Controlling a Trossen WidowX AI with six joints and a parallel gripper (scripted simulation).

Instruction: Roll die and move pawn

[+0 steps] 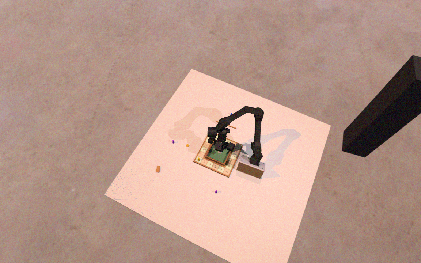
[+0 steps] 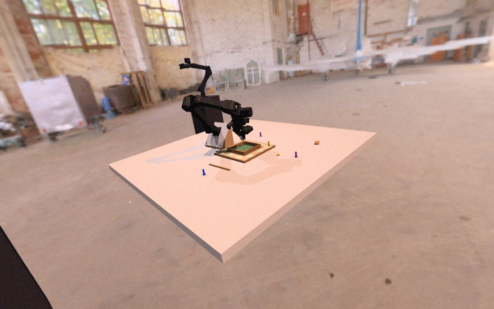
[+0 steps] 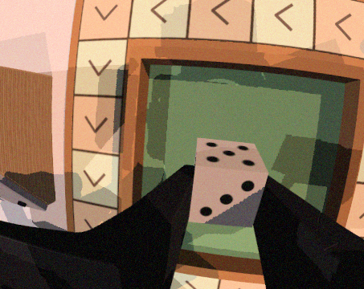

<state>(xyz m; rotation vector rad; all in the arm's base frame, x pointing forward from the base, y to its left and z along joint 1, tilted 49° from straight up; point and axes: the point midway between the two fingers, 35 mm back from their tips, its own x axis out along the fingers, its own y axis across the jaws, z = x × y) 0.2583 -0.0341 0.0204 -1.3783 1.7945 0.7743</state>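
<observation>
Right now the yellow pawn is 140 mm ahead of my gripper tip, 90 mm to the left of it and 50 mm below it. Round my gripper tip: white die: right at my gripper tip; green dice tray: 10 mm ahead, 10 mm to the right, 70 mm below; orange disc: 260 mm ahead, 80 mm below.
</observation>
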